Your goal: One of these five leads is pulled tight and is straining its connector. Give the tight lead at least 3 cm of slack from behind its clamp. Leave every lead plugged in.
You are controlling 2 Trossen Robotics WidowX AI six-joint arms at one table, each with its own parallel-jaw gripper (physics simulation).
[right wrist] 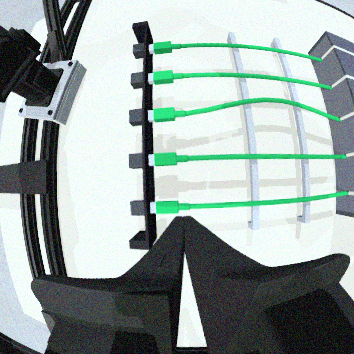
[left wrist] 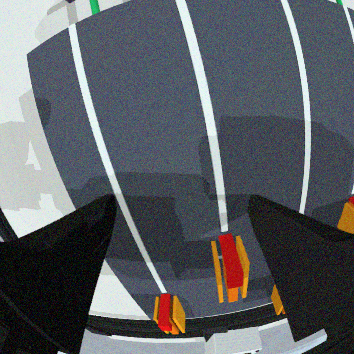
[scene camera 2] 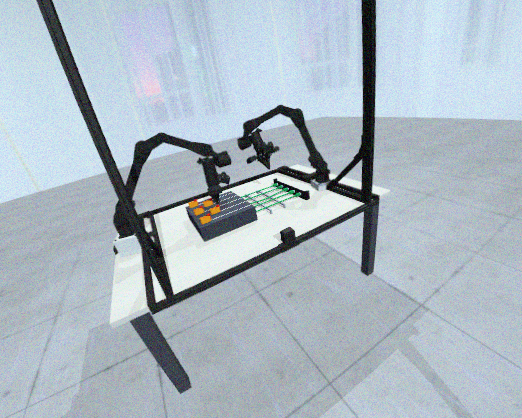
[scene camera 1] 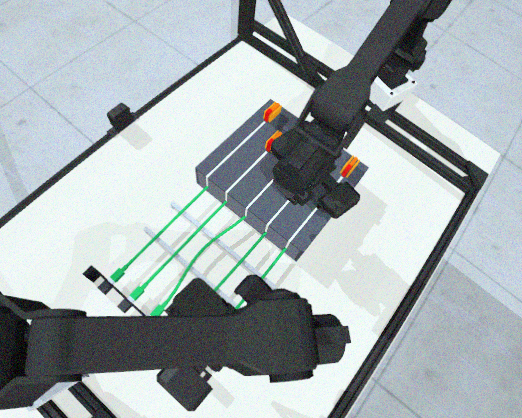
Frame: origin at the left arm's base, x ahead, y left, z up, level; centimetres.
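Seen in the pictures: left gripper, fingertip midpoint: (left wrist: 183,203) (scene camera 2: 217,200); right gripper, fingertip midpoint: (right wrist: 182,222) (scene camera 2: 269,169); left arm's base, origin of the base link: (scene camera 2: 128,233) (scene camera 1: 391,77); right arm's base, origin of the base link: (right wrist: 43,87) (scene camera 2: 322,180).
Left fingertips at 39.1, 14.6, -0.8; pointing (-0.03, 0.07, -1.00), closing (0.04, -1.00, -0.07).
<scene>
Offsets run from my left fingertips to a thing's top centre, as dx, dy, dz. "spot": to the spot under its first point.
Five green leads run from a black socket strip @[spot: +37.2, +6.4, -4.1] (right wrist: 147,137) to a dark grey block (scene camera 1: 225,150) (scene camera 2: 227,228) (left wrist: 150,75). All five connectors sit against the strip in the right wrist view. The middle lead @[spot: +19.7, -3.3, -4.1] (scene camera 1: 215,237) (right wrist: 270,100) bows; the fourth lead from the top (right wrist: 215,157) looks straightest. White lines on the block end at orange-and-red clamps. My left gripper (left wrist: 183,203) is open above the block, with one clamp @[-2.8, -2.9, +2.8] (left wrist: 231,262) below and between its fingers, ungripped. Another clamp @[-10.0, +0.5, +2.8] (left wrist: 167,312) is lower left. My right gripper (right wrist: 182,222) is shut and empty, near the lowest connector @[spot: +33.0, +13.3, -3.8] (right wrist: 167,207).
Two pale rails (right wrist: 253,190) (right wrist: 303,185) lie across under the leads. A small black box @[spot: +22.9, -38.4, -2.2] (scene camera 1: 120,116) (scene camera 2: 287,235) stands at the table's edge. Black frame beams border the table. In scene camera 1 the right arm hides parts of the leads and strip.
</scene>
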